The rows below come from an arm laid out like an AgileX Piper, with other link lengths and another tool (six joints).
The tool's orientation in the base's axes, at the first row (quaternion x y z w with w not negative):
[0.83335 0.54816 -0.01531 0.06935]
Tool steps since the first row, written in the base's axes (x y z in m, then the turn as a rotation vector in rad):
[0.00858 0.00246 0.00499 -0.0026 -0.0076 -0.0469]
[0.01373 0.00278 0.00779 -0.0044 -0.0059 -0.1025]
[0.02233 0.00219 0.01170 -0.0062 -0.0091 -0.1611]
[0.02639 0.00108 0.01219 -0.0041 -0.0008 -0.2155]
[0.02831 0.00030 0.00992 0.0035 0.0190 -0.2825]
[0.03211 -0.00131 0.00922 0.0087 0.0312 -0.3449]
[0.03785 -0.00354 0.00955 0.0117 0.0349 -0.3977]
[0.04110 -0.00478 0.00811 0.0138 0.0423 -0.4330]
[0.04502 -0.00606 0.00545 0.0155 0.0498 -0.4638]
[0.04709 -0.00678 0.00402 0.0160 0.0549 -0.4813]
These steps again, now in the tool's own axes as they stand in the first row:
[0.00516 0.00739 -0.00483 -0.0032 -0.0041 0.0473]
[0.00722 0.01226 -0.00739 0.0033 -0.0119 0.1020]
[0.00971 0.02075 -0.01074 0.0056 -0.0181 0.1604]
[0.01026 0.02495 -0.01088 0.0195 -0.0247 0.2132]
[0.01055 0.02679 -0.00843 0.0474 -0.0321 0.2773]
[0.01067 0.03083 -0.00733 0.0669 -0.0383 0.3377]
[0.01089 0.03698 -0.00707 0.0769 -0.0422 0.3897]
[0.01120 0.04030 -0.00532 0.0880 -0.0466 0.4237]
[0.01187 0.04413 -0.00232 0.0987 -0.0510 0.4533]
[0.01218 0.04616 -0.00070 0.1053 -0.0543 0.4700]

